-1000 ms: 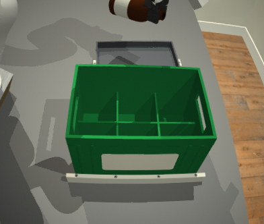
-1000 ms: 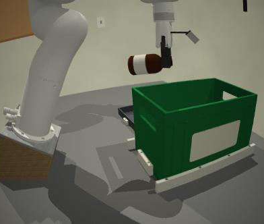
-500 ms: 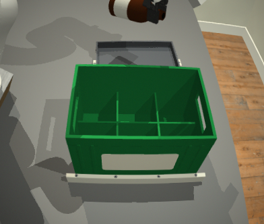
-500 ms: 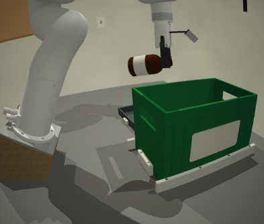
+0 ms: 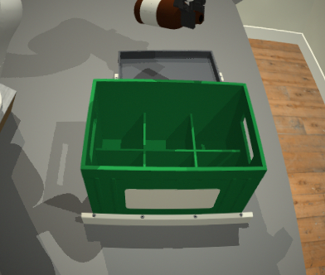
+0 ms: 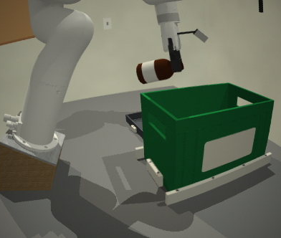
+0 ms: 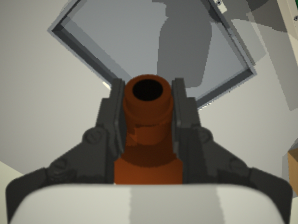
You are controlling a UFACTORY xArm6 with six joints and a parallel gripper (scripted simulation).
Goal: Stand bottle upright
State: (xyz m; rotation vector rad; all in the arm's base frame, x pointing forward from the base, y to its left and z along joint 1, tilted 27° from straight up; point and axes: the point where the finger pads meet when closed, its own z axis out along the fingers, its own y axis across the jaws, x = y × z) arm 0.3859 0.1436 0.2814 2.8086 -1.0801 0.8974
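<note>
My hand is 4 cm past the brown bottle, 4 cm to the right of it and 2 cm above it. From my hand the other things lie so: green crate 8 cm behind, 26 cm to the right, 12 cm below; then dark grey tray 3 cm behind, 1 cm to the left, 19 cm below.
</note>
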